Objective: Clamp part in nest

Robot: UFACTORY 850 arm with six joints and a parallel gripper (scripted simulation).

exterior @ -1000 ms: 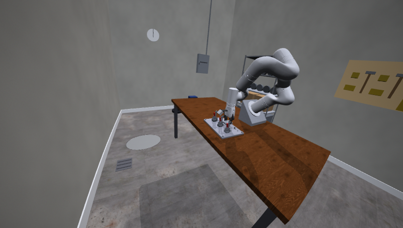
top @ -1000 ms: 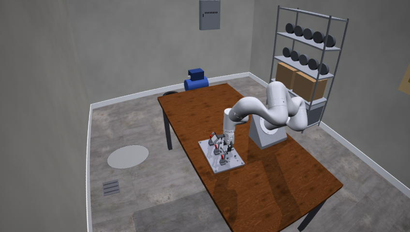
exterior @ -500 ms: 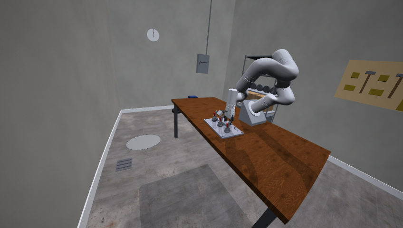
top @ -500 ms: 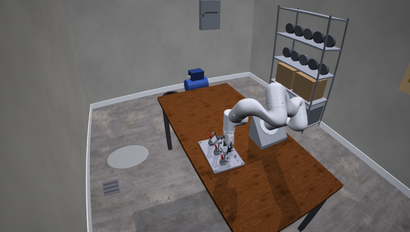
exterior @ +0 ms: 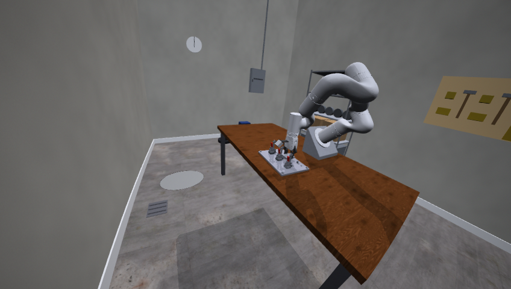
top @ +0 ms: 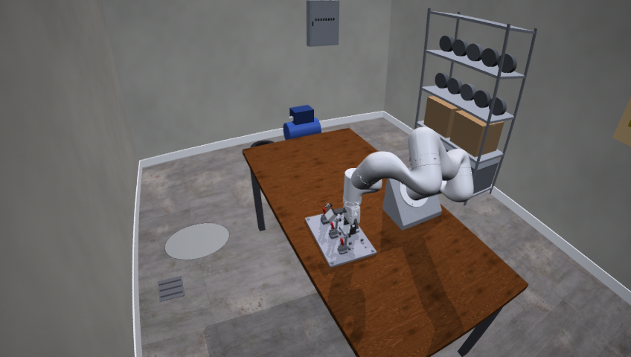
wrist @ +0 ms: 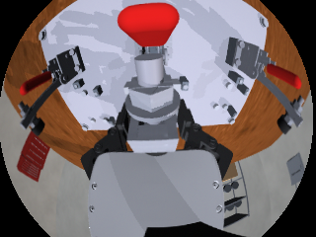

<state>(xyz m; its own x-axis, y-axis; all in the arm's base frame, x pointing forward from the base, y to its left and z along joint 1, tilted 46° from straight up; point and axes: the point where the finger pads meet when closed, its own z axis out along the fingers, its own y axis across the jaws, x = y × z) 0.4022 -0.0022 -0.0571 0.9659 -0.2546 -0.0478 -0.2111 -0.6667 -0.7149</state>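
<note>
The flat grey part lies 1 cm below my hand. Also, from my hand: grey fixture plate 5 cm ahead, 4 cm below, 1 cm to the right.
</note>
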